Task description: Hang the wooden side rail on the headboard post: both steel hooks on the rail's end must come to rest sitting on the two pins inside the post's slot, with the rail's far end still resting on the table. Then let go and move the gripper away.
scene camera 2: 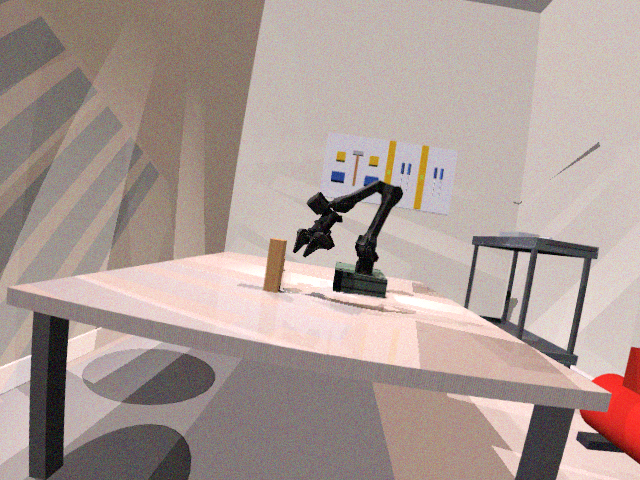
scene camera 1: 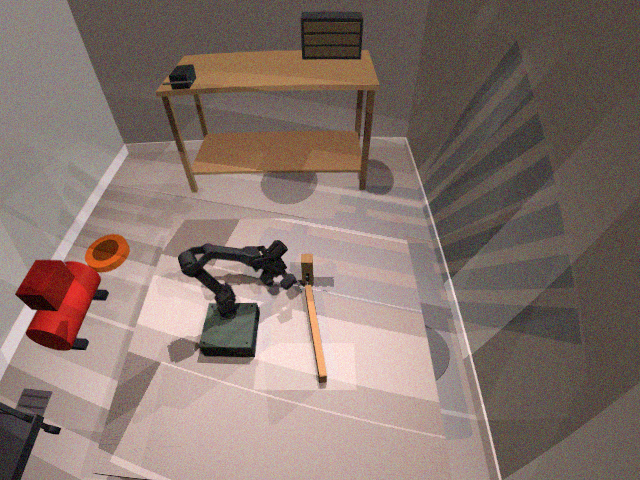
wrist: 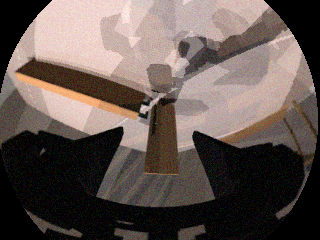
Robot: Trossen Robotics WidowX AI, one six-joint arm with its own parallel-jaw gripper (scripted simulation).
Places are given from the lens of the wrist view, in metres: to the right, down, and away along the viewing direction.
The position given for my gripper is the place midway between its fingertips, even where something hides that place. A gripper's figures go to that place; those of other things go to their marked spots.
my gripper (wrist: 158, 132): 0.00, 0.01, 0.10
wooden side rail (wrist: 88, 89): -0.15, -0.07, 0.14
wooden headboard post (wrist: 161, 158): 0.01, 0.07, 0.14
The marked spots on the wooden headboard post and the wooden side rail are 0.20 m apart.
